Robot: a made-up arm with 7 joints.
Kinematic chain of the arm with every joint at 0, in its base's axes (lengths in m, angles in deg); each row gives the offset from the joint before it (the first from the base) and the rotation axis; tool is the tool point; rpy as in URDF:
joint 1: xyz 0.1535 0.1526 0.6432 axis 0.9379 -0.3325 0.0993
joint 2: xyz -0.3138 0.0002 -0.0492 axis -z
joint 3: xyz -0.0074 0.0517 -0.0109 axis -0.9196 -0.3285 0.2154
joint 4: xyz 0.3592 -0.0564 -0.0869 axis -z
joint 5: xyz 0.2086 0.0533 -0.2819 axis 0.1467 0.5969 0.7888
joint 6: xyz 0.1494 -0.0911 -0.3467 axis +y
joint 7: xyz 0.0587 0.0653 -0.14 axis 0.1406 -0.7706 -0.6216
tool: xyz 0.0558 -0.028 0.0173 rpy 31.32 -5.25 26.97
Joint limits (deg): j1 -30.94..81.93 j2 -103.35..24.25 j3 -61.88..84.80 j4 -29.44..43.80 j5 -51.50..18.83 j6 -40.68..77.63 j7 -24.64..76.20
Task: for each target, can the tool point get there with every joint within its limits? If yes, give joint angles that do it. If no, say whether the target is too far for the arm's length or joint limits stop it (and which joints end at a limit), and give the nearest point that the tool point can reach.
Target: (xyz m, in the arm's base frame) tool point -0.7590 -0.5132 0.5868
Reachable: no: joint limits stop it (at a limit: joint 1, joint 2, joint 3, joint 4, joint 5, joint 6, joint 7) | nearest point -0.9333 -0.0553 0.0615 | short by 0.718 m
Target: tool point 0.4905 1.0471 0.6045
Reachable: yes | joints 52.88 -72.12 -8.44 29.74 -43.97 -19.83 30.33
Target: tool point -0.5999 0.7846 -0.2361
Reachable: yes | joints -0.77 -79.08 -37.27 -20.53 7.03 21.16 46.28
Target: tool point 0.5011 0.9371 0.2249
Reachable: yes | joints 5.82 -65.72 14.92 -4.25 -46.19 -30.48 42.64
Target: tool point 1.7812 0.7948 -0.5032
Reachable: no: too far | nearest point 0.9207 0.5444 0.0065 | short by 1.031 m
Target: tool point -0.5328 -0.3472 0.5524
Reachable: no: joint limits stop it (at a limit: joint 1, joint 2, joint 4, joint 5, joint 6) | nearest point -0.0676 -0.7240 0.3305 | short by 0.638 m
